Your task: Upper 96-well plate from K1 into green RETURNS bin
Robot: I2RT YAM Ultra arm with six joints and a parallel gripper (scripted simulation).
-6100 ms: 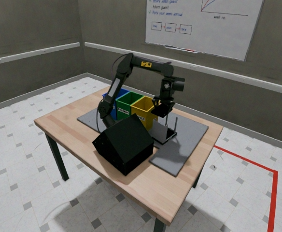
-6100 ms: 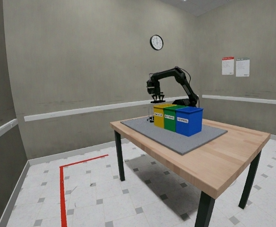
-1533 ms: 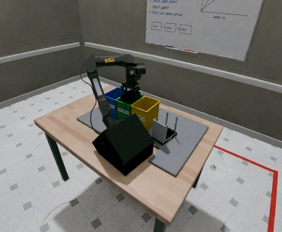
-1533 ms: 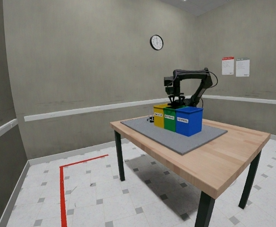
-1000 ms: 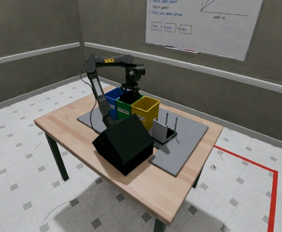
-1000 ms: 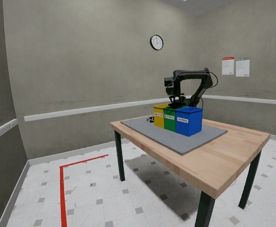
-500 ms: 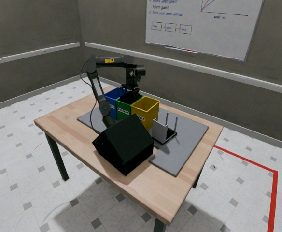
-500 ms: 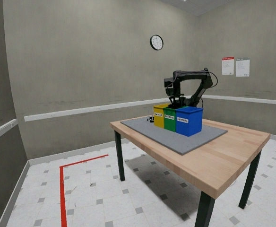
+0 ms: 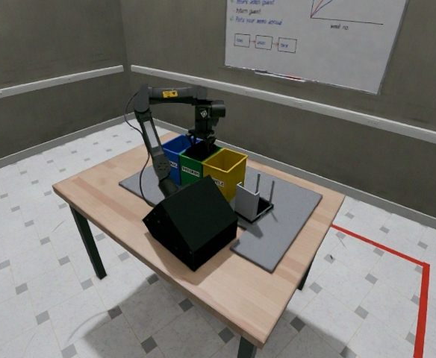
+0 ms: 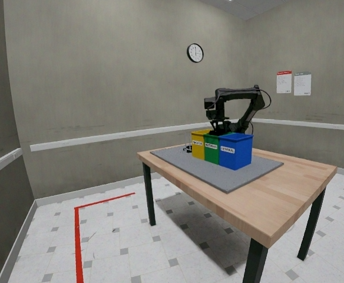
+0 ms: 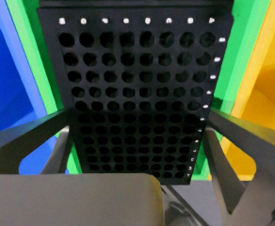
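Right now my hand is right at the black 96-well plate. From my hand the other things lie so: green returns bin (110 mm below, 10 mm ahead); blue bin (130 mm to the left, 110 mm below, 20 mm behind); yellow bin (130 mm to the right, 110 mm below, 30 mm ahead).
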